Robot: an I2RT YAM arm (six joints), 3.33 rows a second.
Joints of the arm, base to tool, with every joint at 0 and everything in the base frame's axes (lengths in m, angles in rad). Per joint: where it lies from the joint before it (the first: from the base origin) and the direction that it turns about. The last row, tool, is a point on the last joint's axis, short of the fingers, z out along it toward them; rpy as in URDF.
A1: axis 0 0 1 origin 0 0 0.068
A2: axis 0 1 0 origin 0.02 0.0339 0.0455
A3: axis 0 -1 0 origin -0.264 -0.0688 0
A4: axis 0 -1 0 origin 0.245 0.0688 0.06
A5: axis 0 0 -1 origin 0.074 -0.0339 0.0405
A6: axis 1 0 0 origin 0.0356 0 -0.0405
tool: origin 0 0 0 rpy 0 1.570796 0
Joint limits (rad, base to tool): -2.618..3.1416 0..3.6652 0..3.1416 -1.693..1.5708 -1.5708..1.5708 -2.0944..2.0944
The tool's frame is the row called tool.
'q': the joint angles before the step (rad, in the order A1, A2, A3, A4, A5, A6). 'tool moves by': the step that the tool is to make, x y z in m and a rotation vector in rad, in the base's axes. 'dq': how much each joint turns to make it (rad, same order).
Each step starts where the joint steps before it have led.
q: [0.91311, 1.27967, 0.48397, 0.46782, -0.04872, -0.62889]
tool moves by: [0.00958, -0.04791, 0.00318, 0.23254, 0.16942, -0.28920]
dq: [-0.15092, -0.15403, -0.10434, 0.01709, 0.05224, 0.30910]
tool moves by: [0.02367, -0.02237, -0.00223, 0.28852, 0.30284, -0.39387]
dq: [-0.11587, 0.01983, 0.03808, -0.10064, 0.14640, 0.48005]
